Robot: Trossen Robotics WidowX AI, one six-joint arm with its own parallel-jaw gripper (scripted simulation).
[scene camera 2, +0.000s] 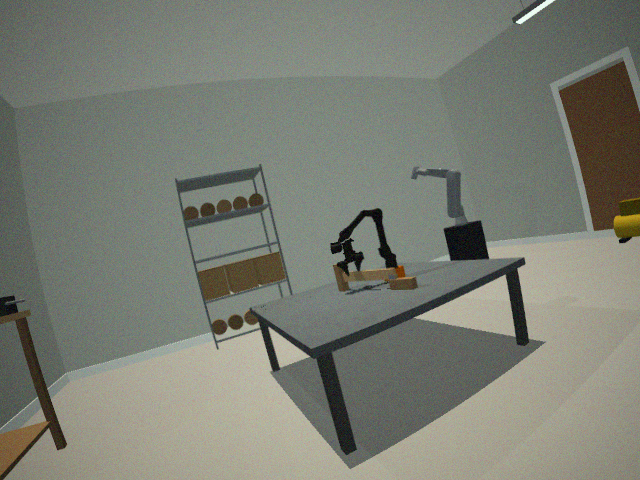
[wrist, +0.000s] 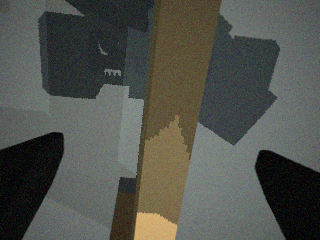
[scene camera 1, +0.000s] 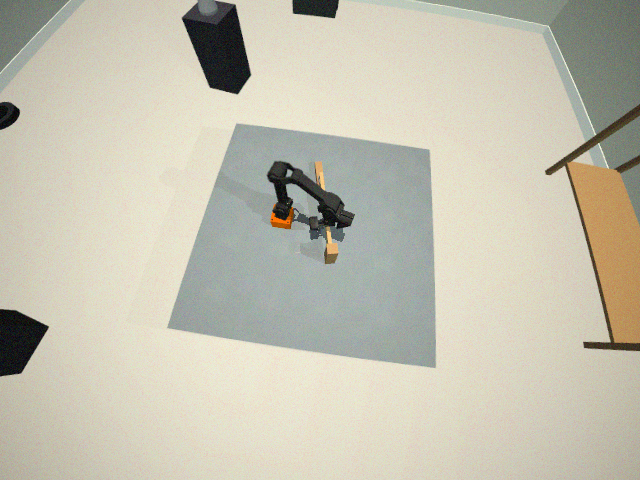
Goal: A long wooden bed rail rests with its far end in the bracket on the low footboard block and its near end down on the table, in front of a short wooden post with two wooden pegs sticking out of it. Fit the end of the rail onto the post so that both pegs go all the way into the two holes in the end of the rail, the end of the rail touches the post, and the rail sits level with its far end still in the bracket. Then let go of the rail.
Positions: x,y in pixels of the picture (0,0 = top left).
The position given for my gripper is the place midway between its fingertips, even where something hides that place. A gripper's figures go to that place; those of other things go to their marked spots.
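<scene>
My gripper (wrist: 163,150) is 11 cm from the lens, and then there is a wooden rail (wrist: 181,47), which is 8 cm from the lens.
</scene>
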